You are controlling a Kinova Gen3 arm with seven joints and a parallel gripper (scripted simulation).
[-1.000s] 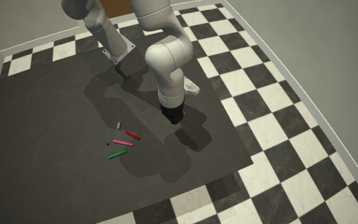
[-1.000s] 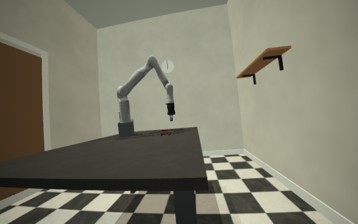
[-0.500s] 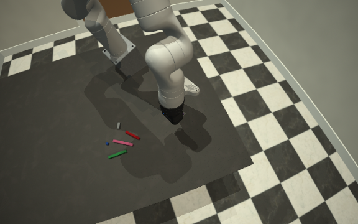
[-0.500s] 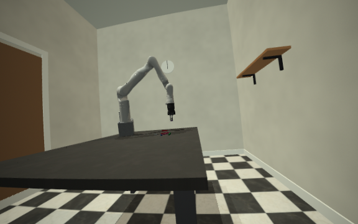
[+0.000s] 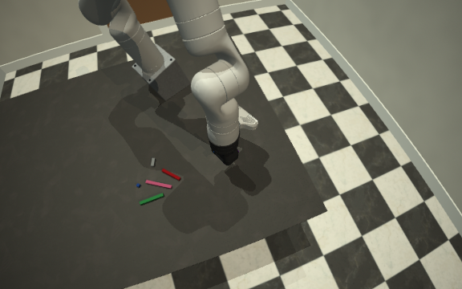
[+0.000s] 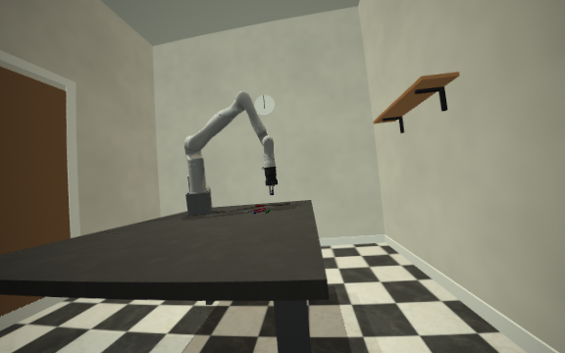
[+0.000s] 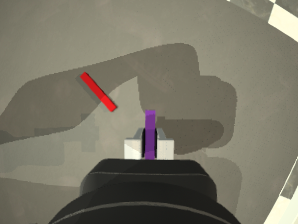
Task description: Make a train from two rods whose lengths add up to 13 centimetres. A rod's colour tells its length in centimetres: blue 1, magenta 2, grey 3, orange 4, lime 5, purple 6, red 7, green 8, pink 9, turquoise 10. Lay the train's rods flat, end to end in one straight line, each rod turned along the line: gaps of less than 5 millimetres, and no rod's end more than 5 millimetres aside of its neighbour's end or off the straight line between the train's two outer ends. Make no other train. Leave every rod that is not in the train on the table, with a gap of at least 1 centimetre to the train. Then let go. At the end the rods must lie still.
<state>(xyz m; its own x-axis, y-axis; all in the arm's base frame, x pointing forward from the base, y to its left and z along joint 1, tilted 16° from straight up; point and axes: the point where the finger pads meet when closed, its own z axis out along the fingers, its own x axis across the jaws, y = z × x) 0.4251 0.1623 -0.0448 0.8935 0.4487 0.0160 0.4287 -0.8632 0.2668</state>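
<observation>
My hand is 250 mm to the left of the pink rod, 90 mm above it and 10 mm past it. Also, from my hand: green rod: 280 mm to the right, 90 mm below, 30 mm ahead; short grey rod: 250 mm to the right, 90 mm below, 90 mm behind; purple rod: 10 mm below.
</observation>
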